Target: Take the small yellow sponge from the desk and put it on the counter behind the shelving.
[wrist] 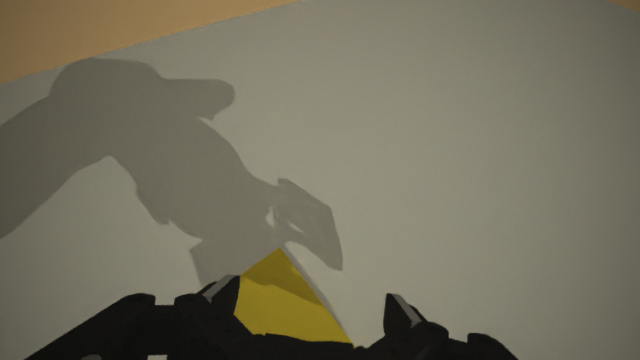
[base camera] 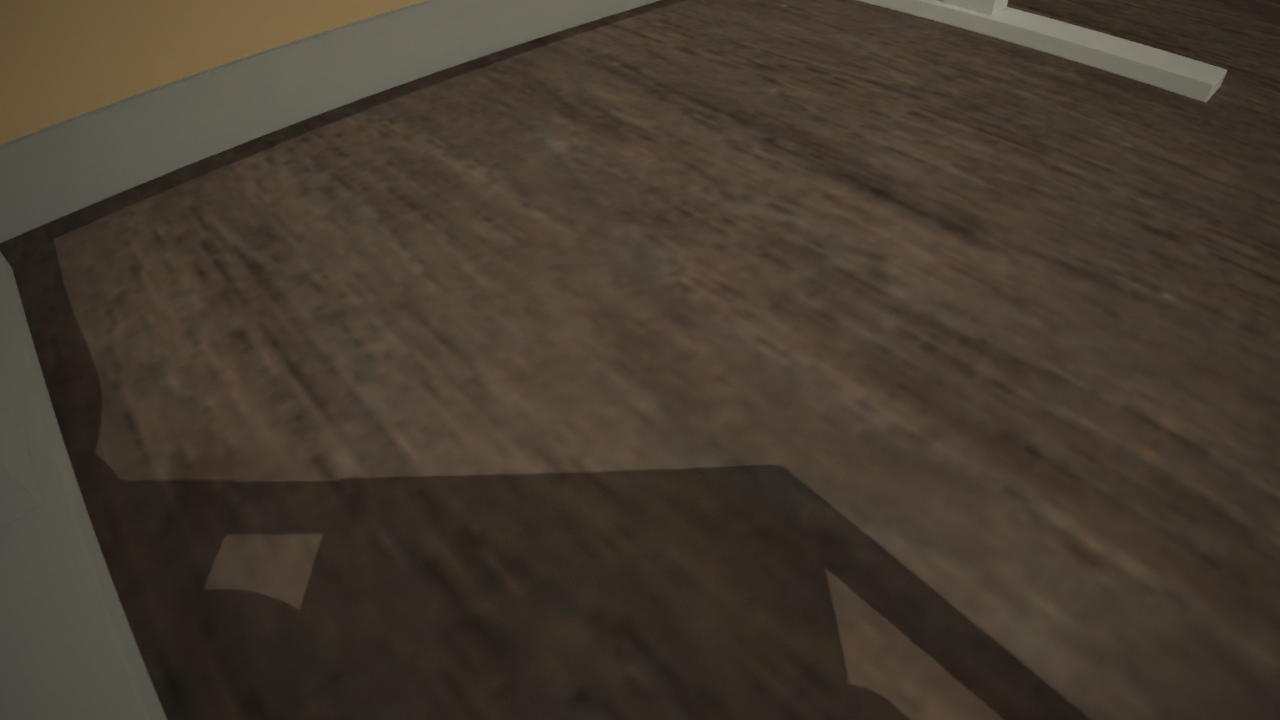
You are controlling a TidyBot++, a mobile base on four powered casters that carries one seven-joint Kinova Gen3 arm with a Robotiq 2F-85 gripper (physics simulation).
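Places are measured from the arm's base along level axes (x ahead, y left, z up), in millimetres.
Pixels of known places: gripper, fingertip midpoint: (wrist: pixel 311 301).
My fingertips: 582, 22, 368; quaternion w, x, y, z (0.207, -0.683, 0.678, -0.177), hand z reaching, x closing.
Behind a point stands the place of what it marks, as x, y, z.
The yellow sponge (wrist: pixel 287 300) @[581, 36, 369] lies on a pale grey surface (wrist: pixel 475 150) @[763, -136, 324] at the bottom of the wrist view. One corner points up the picture, and its lower part is hidden by the gripper. My gripper (wrist: pixel 311 301) @[582, 22, 368] is open with nothing held. Its left fingertip overlaps the sponge's left edge in the picture; its right fingertip stands apart from the sponge, over the grey surface. Whether the left finger touches the sponge I cannot tell. The gripper does not show in the base view. The counter behind the shelving is not recognisable in either view.
The arm's shadow falls across the grey surface and the sponge. An orange-tan wall (base camera: pixel 161 53) @[857, 511, -275] (wrist: pixel 100 25) @[944, 412, 343] shows at the upper left. In the base view, a white foot bar (base camera: pixel 1100 49) stands on the dark wood floor (base camera: pixel 626 295) @[551, 19, -396] at the upper right, and a pale panel (base camera: pixel 53 555) borders the left.
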